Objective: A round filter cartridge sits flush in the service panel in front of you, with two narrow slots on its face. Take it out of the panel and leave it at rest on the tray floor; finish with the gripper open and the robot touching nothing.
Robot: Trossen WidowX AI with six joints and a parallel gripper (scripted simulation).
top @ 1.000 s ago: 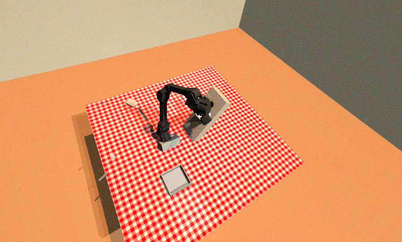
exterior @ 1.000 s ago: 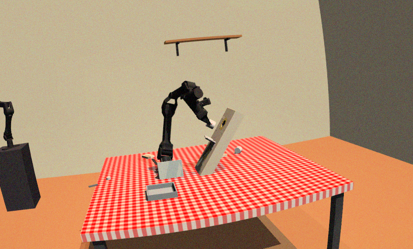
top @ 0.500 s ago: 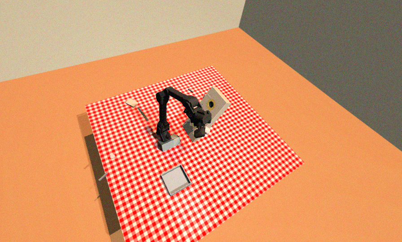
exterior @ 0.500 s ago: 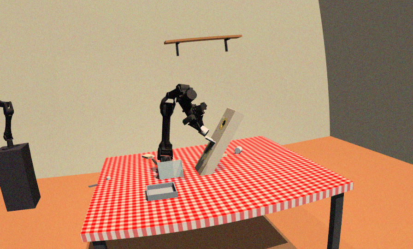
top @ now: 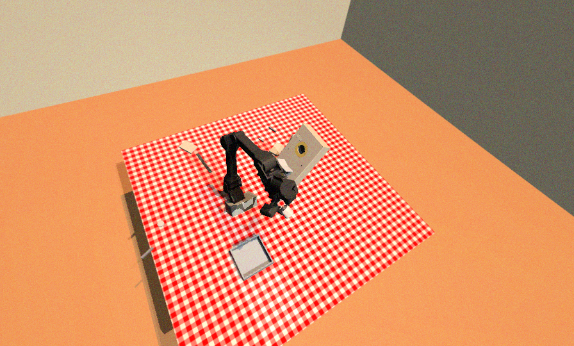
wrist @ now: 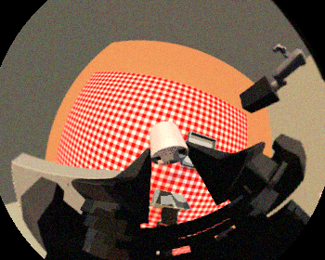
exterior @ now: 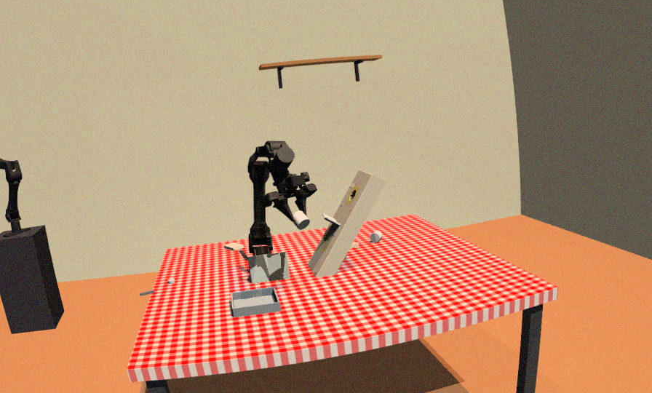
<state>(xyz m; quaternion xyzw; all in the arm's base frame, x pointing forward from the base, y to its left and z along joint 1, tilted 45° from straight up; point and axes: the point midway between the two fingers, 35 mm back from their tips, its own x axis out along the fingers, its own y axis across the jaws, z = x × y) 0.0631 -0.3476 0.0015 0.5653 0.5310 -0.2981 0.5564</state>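
The grey tray lies 250 mm below my gripper tip, 180 mm behind it and 10 mm to the right of it. The rest, counted from my gripper tip: round filter cartridge: right at my gripper tip; then service panel: 240 mm ahead, 230 mm to the left, 80 mm below.
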